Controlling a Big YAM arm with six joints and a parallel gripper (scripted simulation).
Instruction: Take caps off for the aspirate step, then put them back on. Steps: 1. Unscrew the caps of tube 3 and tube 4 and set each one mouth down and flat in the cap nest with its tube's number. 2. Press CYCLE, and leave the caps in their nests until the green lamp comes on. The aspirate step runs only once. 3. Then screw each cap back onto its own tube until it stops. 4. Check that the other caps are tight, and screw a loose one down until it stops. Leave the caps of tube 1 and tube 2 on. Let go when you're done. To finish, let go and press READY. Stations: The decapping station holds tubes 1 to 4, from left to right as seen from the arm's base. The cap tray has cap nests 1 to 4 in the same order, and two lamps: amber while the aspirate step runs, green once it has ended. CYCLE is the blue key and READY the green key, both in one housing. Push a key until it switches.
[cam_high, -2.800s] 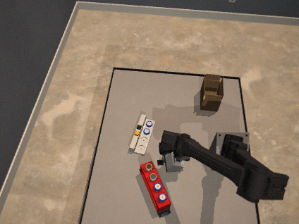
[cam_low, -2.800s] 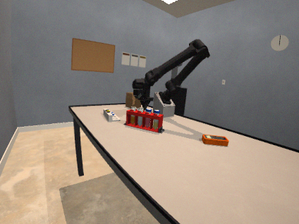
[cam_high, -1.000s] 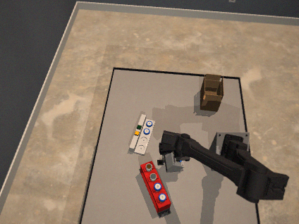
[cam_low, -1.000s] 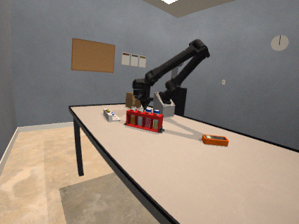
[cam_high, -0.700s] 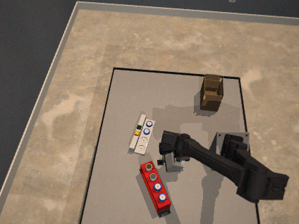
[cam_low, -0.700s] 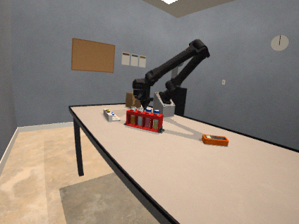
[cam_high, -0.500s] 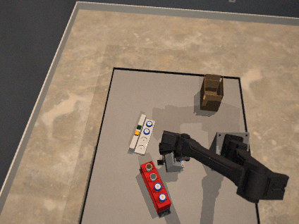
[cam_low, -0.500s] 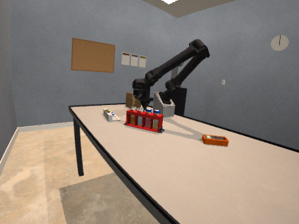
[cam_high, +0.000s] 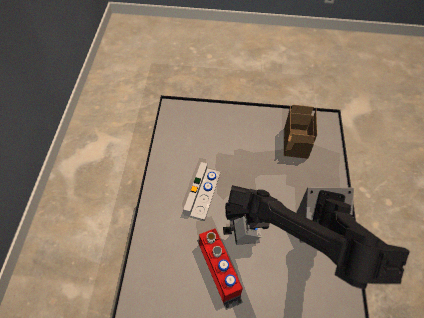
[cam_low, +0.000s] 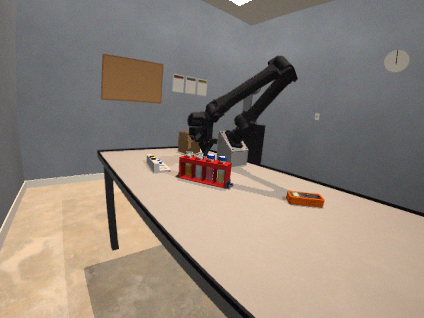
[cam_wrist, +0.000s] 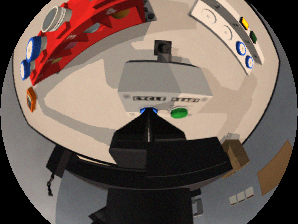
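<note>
Now: hand 20 mm above the blue key. From my hand the other things lie so: green key 50 mm to the right, 10 mm below; then key housing 20 mm ahead, 20 mm to the right, 30 mm below; then blue tube cap 180 mm ahead, 220 mm to the right, 70 mm below.
</note>
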